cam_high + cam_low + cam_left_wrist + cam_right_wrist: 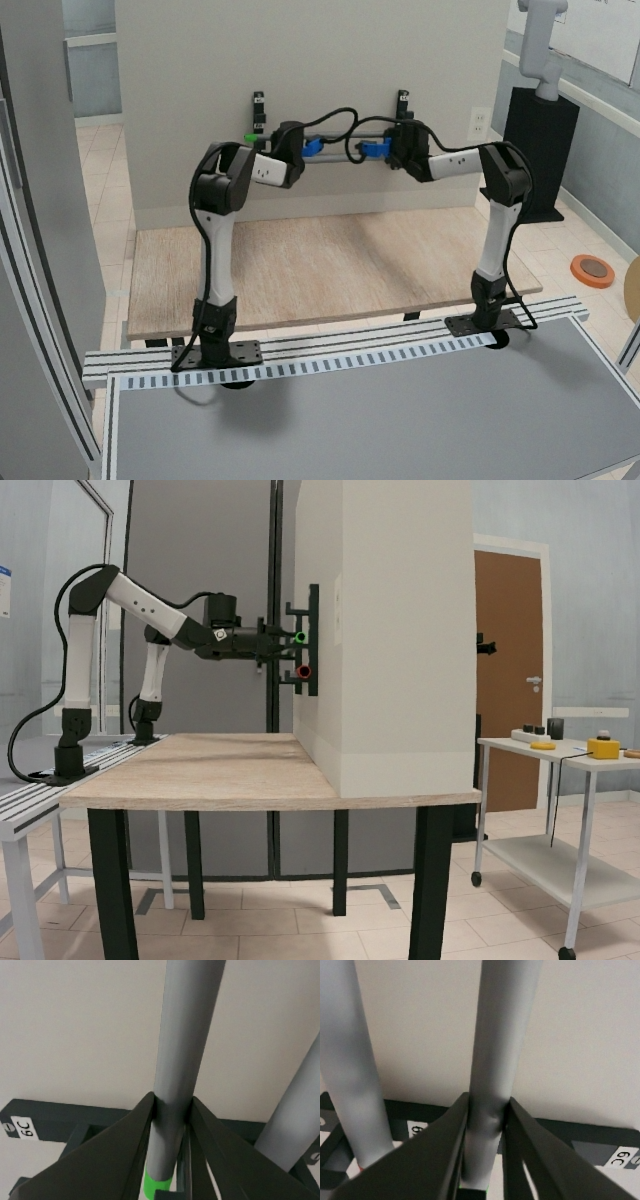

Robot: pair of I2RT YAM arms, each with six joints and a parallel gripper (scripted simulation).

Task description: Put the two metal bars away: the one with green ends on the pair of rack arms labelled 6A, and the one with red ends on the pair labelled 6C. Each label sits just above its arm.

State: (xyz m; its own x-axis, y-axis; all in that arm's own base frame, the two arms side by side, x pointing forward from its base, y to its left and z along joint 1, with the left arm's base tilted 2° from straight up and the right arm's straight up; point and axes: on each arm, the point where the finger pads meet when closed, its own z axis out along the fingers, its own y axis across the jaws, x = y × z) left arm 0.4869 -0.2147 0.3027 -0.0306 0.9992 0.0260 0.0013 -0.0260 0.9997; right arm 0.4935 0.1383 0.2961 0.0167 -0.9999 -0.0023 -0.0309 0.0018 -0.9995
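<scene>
Now: right hand 150 mm to the right of the green-ended bar. Round my right hand: beige wall panel 150 mm ahead, 180 mm to the left, 170 mm above; then wall socket 50 mm ahead, 320 mm to the right, 20 mm above; then red-ended bar 10 mm ahead, 150 mm to the left, 70 mm below.
</scene>
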